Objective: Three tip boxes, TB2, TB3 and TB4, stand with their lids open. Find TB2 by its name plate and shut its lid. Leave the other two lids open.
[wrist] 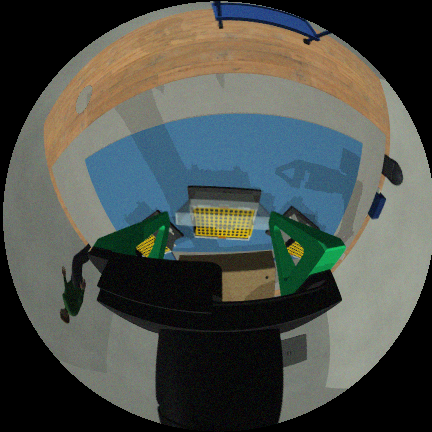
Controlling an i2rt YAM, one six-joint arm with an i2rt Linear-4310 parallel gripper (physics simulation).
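Places are measured from the arm's base along level axes (x ahead, y left, z up), in millimetres.
Where they show: gripper, between the fingertips: (218,216).
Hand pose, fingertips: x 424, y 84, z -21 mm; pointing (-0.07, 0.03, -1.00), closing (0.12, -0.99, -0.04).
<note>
Things, the pixels of their top centre, and the offset from my fingertips. "spot": a spot on its surface instead. Level surfaces: height alone.
- middle tip box, a spot on its surface: (223,223) spot: dz -27, dx -32, dy -8 mm
- second tip box, centre of its top: (145,251) dz -97, dx -231, dy +174 mm
- third tip box, centre of its top: (302,249) dz -97, dx -156, dy -232 mm
- blue mat, height of its surface: dz -172 mm
My gripper (218,216) is open and empty, its green fingers wide apart. Between the fingertips in the view is the middle tip box (223,223), with a yellow rack of tips and a dark strip along its far side. Its clear lid (185,218) is raised and reaches past both sides of the box; its exact angle is hard to tell. A second tip box (146,246) is partly hidden behind the left finger. A third tip box (295,249) is partly hidden behind the right finger. The lids of these two do not show clearly. No name plate is readable, so I cannot tell which box is TB2.
The boxes stand on a blue mat (225,145) on a wooden table (190,55). A brown box (247,282) stands close on the near side of the middle box. A blue framed object (265,15) is at the far edge. A dark blue block (377,205) is at the right edge.
</note>
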